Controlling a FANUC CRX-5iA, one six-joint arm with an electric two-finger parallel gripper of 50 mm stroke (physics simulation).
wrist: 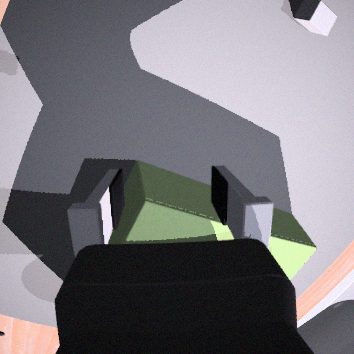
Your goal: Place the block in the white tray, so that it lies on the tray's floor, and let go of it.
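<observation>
A green block-shaped thing shows low in the wrist view, below and partly between the fingers. Its upper face is light green and its far side is darker. It reaches out past the right finger, and its near part is hidden behind the black gripper body. My gripper is open, with nothing held between its fingers. A small white block with one dark side lies at the top right, well away from the fingers. The frame does not show which of the two the task means. The white tray cannot be made out in this view.
The pale grey round surface carries a large dark shadow across its left and middle. Its edge borders orange, wood-like floor at the lower left and lower right. A dark grey rounded thing stands in the bottom right corner.
</observation>
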